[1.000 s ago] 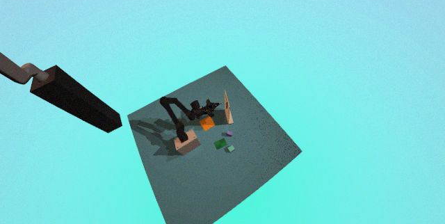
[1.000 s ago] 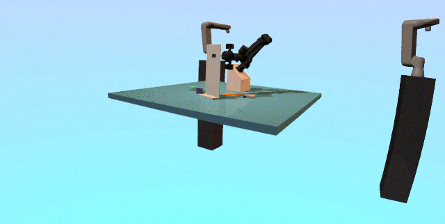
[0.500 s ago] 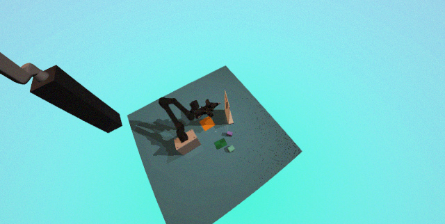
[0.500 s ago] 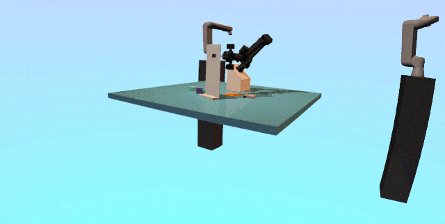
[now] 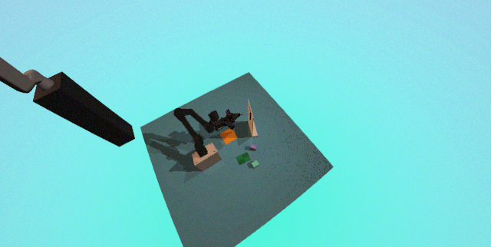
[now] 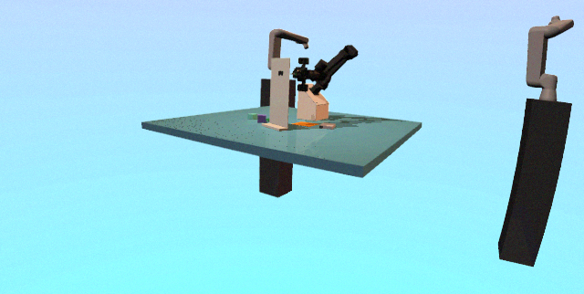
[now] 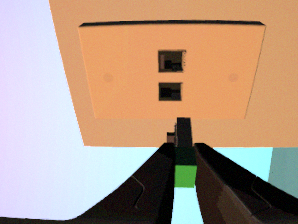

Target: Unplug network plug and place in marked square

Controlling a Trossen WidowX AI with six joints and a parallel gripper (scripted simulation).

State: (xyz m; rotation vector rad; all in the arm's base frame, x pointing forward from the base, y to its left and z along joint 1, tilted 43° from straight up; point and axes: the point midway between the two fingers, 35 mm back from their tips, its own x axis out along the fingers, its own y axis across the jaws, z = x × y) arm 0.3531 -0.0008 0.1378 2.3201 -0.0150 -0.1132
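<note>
Now: gripper tip 280 mm above the orange marked square, 130 mm past it and 10 mm to the right of it. Round my gripper tip: upright tan panel 110 mm below, 80 mm ahead, 40 mm to the right; then network plug 10 mm ahead; then purple cube 260 mm below, 210 mm to the right.
</note>
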